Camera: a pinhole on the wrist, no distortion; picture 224 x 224 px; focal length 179.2 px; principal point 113.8 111.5 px. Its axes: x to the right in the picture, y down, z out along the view. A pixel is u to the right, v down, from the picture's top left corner.
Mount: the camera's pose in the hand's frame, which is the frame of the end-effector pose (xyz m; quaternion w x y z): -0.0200 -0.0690 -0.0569 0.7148 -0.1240 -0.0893 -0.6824
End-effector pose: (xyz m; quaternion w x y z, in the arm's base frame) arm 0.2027 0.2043 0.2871 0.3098 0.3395 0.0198 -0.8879
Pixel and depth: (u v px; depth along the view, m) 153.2 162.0 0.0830
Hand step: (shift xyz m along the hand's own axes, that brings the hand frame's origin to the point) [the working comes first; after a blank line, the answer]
In the camera's frame: 0.0182 0.0234 0.0830

0.0077 -0.0607 0.0263
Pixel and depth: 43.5 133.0 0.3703
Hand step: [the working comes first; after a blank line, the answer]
In the camera's frame: -0.1453 0.0444 0.3703

0.0321 0.1820 0.2505
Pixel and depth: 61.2 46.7 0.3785
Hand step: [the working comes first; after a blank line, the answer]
In the camera's frame: -0.1111 -0.1369 0.3785

-0.1467 0.1450 0.2785
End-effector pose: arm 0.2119 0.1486 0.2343 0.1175 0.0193 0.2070 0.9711
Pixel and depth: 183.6 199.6 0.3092
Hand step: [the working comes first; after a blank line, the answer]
In the camera's frame: 0.1204 0.1520 0.3092

0.1509 -0.0856 0.2652
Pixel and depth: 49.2 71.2 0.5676
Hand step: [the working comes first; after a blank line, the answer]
In the camera's frame: -0.2046 -0.1276 0.5676

-0.1345 0.2911 0.4305
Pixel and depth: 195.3 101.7 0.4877
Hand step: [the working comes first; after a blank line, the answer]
In the camera's frame: 0.2218 -0.0267 0.4877

-0.0147 -0.1356 0.4754
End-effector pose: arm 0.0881 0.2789 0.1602 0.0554 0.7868 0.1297 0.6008
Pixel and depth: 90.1 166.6 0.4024
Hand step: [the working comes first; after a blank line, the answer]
In the camera's frame: -0.0532 0.1237 0.4024

0.1174 0.1068 0.3041
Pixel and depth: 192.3 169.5 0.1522
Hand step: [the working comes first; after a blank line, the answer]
In the camera's frame: 0.0667 0.0493 0.1522

0.0390 -0.0852 0.1053
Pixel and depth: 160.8 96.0 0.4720
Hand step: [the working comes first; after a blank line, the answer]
In the camera's frame: 0.1238 -0.0408 0.4720

-0.0346 -0.0474 0.4321
